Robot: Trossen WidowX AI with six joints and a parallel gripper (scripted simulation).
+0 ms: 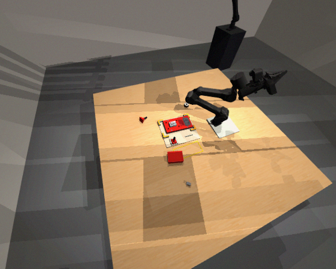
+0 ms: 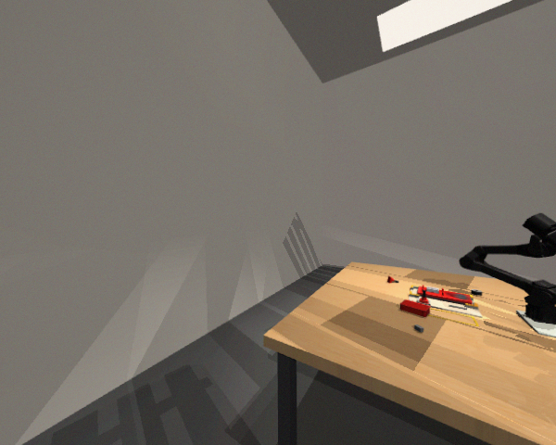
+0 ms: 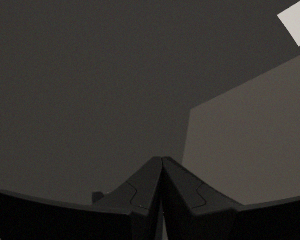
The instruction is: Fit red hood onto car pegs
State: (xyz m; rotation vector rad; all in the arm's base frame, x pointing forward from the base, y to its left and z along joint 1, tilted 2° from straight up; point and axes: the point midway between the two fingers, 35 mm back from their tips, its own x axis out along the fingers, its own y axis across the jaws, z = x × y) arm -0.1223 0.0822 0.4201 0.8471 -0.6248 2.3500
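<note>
Now: the red hood 56 cm ahead of my gripper tip, 2 cm to the right of it and 44 cm below it. Also, from my gripper tip: grey jig 43 cm ahead, 21 cm to the right, 44 cm below; small wheel 24 cm ahead, 37 cm to the right, 44 cm below.
</note>
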